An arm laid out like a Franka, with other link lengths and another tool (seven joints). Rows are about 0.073 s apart.
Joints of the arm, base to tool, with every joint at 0 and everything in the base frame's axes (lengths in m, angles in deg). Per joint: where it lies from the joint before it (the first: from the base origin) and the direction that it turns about. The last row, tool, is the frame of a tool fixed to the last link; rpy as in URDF.
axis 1: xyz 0.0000 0.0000 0.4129 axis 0 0 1
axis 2: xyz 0.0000 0.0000 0.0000 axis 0 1 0
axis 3: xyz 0.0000 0.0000 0.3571 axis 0 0 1
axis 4: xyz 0.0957 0.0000 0.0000 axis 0 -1 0
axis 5: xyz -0.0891 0.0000 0.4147 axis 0 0 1
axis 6: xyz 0.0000 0.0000 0.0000 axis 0 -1 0
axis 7: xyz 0.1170 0.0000 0.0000 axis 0 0 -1
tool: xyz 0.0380 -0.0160 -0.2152 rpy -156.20 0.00 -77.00
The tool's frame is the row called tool.
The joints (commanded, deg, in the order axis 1, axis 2, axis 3, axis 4, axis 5, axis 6, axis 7), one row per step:
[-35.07 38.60 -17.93 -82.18 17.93 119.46 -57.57]
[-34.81 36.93 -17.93 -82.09 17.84 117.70 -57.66]
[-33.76 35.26 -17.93 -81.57 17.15 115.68 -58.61]
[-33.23 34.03 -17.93 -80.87 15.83 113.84 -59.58]
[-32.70 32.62 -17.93 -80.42 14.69 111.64 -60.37]
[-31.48 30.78 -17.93 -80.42 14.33 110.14 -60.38]
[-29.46 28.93 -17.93 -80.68 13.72 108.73 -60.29]
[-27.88 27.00 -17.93 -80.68 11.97 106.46 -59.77]
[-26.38 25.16 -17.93 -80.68 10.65 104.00 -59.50]
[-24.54 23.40 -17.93 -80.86 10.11 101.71 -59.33]
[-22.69 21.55 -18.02 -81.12 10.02 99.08 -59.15]
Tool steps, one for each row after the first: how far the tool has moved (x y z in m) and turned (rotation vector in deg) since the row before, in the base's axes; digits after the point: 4 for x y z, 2 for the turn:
[0.0024 0.0064 0.0205 0.41 -0.43 0.56]
[0.0109 0.0146 0.0237 -0.08 -0.15 2.58]
[0.0040 0.0080 0.0191 -0.49 0.48 2.32]
[0.0017 0.0099 0.0184 -0.02 0.61 1.99]
[0.0089 0.0168 0.0222 0.00 -0.39 1.47]
[0.0140 0.0257 0.0197 -0.04 -0.09 2.20]
[0.0049 0.0209 0.0202 -0.34 1.06 1.74]
[0.0032 0.0214 0.0184 0.06 0.98 1.72]
[0.0061 0.0266 0.0162 0.59 0.55 1.89]
[0.0036 0.0280 0.0159 1.10 0.52 1.72]

